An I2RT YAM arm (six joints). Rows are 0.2 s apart.
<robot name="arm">
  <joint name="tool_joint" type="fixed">
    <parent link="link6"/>
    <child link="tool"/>
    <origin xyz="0 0 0" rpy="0 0 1.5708"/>
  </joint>
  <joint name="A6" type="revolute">
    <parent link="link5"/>
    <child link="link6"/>
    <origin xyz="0.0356 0 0.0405" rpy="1.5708 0 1.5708"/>
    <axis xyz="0 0 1"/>
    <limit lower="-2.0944" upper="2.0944"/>
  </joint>
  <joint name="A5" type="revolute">
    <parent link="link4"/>
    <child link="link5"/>
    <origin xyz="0.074 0.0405 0.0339" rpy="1.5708 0 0"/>
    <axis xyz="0 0 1"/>
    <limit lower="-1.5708" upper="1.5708"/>
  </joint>
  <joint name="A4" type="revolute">
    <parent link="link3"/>
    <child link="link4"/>
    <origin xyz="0.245 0.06 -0.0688" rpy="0 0 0"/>
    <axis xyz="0 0 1"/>
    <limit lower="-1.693" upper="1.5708"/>
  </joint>
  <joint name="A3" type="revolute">
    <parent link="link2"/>
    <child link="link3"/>
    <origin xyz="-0.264 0 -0.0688" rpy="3.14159 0 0"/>
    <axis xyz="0 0 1"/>
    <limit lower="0" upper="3.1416"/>
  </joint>
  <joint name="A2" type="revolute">
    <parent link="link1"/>
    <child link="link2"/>
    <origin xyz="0.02 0.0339 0.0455" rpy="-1.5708 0 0"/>
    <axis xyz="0 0 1"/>
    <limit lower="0" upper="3.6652"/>
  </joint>
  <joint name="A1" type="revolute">
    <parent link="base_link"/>
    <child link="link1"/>
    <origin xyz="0 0 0.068" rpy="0 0 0"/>
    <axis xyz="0 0 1"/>
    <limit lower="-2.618" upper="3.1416"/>
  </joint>
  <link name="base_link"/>
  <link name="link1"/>
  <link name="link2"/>
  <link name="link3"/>
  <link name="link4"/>
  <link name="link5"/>
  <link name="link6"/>
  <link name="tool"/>
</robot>
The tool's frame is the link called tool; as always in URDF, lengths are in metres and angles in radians.
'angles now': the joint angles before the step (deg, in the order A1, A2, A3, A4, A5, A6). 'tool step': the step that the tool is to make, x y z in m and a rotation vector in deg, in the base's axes. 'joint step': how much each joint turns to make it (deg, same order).
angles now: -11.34 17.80 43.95 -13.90 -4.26 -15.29
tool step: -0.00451 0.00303 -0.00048 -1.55 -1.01 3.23
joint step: -0.08 -1.29 -0.41 0.36 -3.52 -0.55
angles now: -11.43 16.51 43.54 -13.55 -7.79 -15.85
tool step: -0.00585 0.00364 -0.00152 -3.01 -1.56 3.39
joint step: -0.01 -1.83 -0.82 0.83 -3.95 -1.74
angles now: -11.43 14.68 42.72 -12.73 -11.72 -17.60
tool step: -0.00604 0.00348 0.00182 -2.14 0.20 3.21
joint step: 0.01 -0.80 0.95 -1.81 -3.65 -1.25
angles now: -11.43 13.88 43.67 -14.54 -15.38 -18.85
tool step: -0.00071 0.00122 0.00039 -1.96 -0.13 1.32
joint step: -0.01 -0.05 0.12 -0.09 -1.78 -1.54
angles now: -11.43 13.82 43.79 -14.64 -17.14 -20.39
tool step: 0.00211 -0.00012 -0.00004 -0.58 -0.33 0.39
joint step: -0.01 0.33 -0.32 0.97 -0.52 -0.40
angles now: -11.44 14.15 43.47 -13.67 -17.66 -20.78
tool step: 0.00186 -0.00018 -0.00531 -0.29 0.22 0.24
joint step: 0.01 -0.51 -1.31 0.55 -0.31 -0.27
